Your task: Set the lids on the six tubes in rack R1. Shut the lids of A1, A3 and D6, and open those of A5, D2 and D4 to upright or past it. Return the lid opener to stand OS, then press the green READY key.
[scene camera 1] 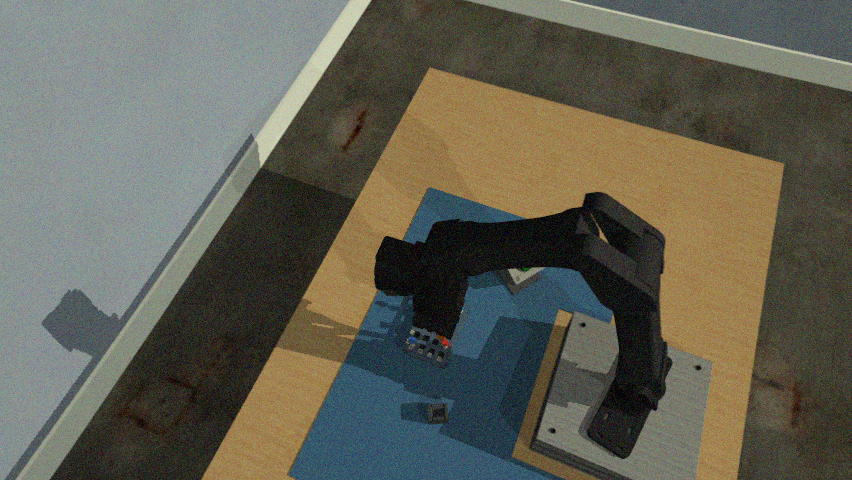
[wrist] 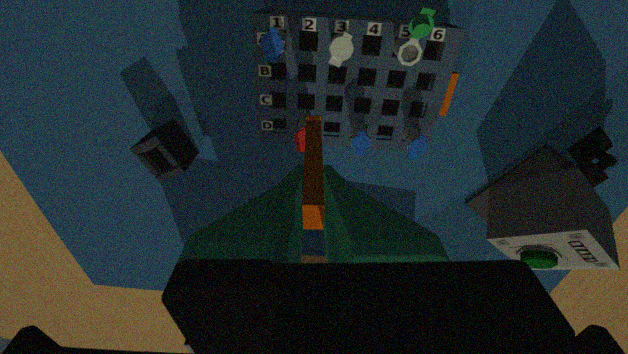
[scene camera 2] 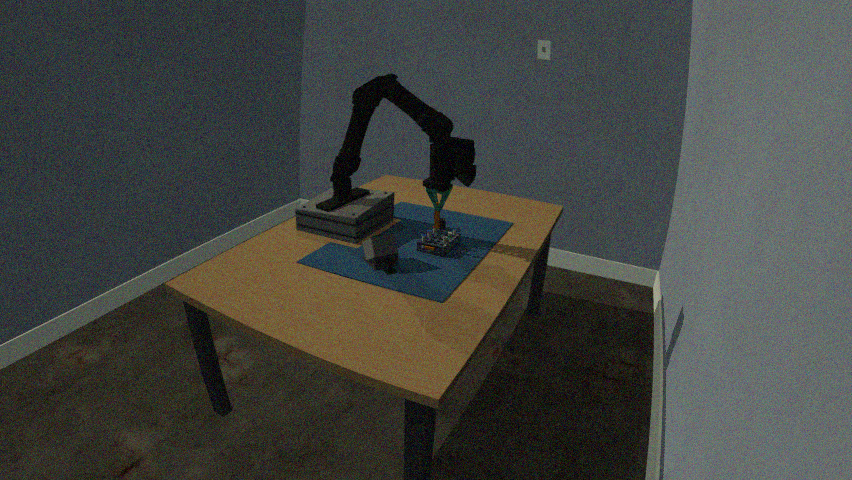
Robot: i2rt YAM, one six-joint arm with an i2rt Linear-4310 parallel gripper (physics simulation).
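The grey rack R1 [scene camera 1: 428, 344] [scene camera 2: 439, 240] [wrist: 383, 89] stands on the blue mat [scene camera 1: 367, 429]. In the wrist view, A1 has a blue lid [wrist: 272, 43] and A3 a white lid [wrist: 341, 49]. The A5 tube mouth [wrist: 409, 53] is open, with its green lid [wrist: 421, 25] tipped back. At the front row, D2 has a red lid [wrist: 299, 140], D4 a blue lid [wrist: 360, 143] and D6 a blue lid [wrist: 417, 147]. My gripper [wrist: 313, 176] [scene camera 2: 438, 196] is shut on the orange lid opener [wrist: 313, 158] [scene camera 2: 436, 218]. The opener's tip is at D2, just right of the red lid.
The small dark stand OS [scene camera 1: 434, 413] [wrist: 166, 151] sits on the mat beside the rack. The grey block with the green READY key [scene camera 1: 525, 270] lies under the arm. The arm's grey base [scene camera 1: 581, 343] [scene camera 2: 345, 216] is at the mat's edge.
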